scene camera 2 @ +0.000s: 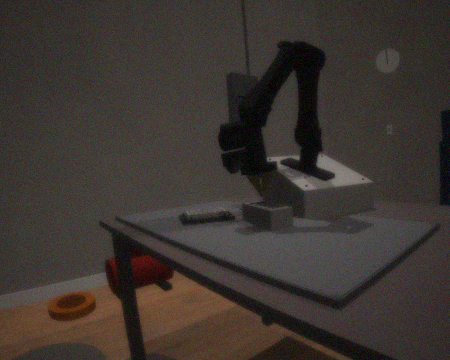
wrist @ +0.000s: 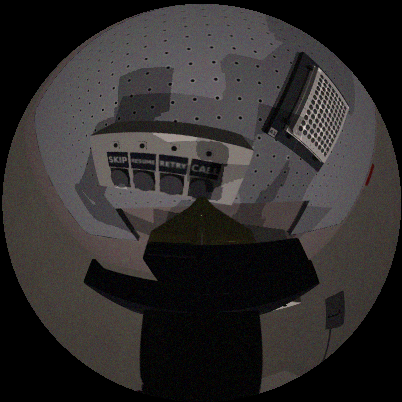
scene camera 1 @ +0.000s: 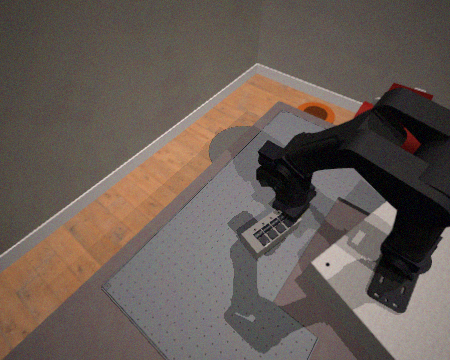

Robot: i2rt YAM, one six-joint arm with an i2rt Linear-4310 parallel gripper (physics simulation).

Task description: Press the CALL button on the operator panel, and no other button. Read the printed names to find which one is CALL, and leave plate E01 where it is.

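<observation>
The grey operator panel (scene camera 1: pixel 270 250) (scene camera 2: pixel 280 218) (wrist: pixel 237 167) stands on the perforated mat. In the wrist view its dark round buttons sit below labels reading SKIP, RESUME, RETRY and CALL. The CALL button (wrist: pixel 201 186) is the rightmost, in shadow. My gripper (scene camera 2: pixel 262 195) (wrist: pixel 201 201) is shut and empty, its yellowish fingertips pointing down at the near edge of the CALL button. Whether they touch it cannot be told. The fingertips are hidden behind the gripper body in scene camera 1. A pale plate with many wells (scene camera 2: pixel 207 215) (wrist: pixel 326 115) lies apart from the panel; its small label is unreadable.
The perforated mat (scene camera 1: pixel 175 260) (scene camera 2: pixel 310 265) (wrist: pixel 150 55) lies on the table. A large white box (scene camera 1: pixel 327 280) (scene camera 2: pixel 335 197) carries the arm's base, close beside the panel. An orange ring (scene camera 1: pixel 327 119) (scene camera 2: pixel 72 315) and a red cylinder (scene camera 2: pixel 145 271) are beyond or below the table.
</observation>
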